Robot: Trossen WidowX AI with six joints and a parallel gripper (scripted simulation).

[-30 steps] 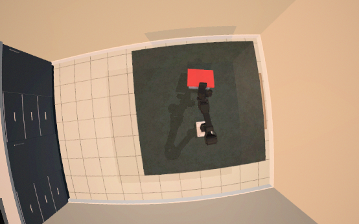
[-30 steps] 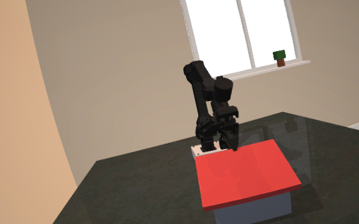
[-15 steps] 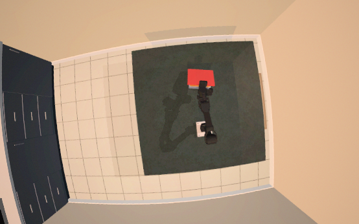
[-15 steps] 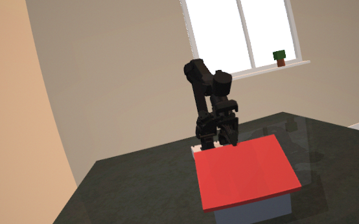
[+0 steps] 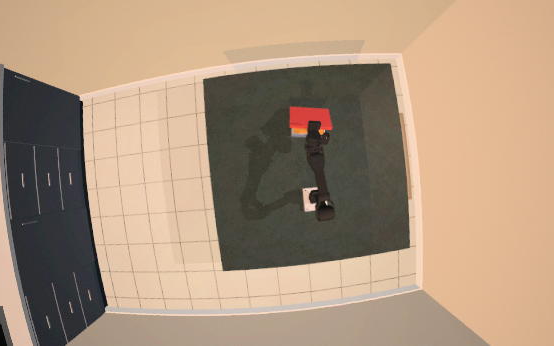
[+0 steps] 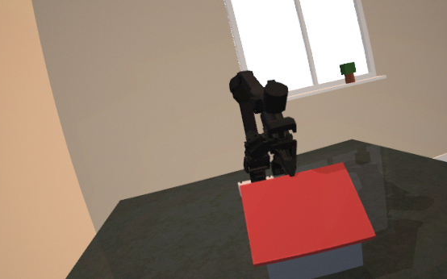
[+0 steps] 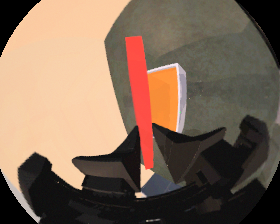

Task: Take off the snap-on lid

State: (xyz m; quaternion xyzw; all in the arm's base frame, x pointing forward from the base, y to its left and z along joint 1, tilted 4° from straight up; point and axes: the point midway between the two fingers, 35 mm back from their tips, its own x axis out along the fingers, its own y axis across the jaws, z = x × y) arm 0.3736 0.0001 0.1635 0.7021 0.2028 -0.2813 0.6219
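Right now the red lid is 70 mm ahead of my gripper tip, 10 mm to the right of it and 50 mm below it. Also, from my gripper tip: grey storage box (40 mm ahead, 130 mm below).
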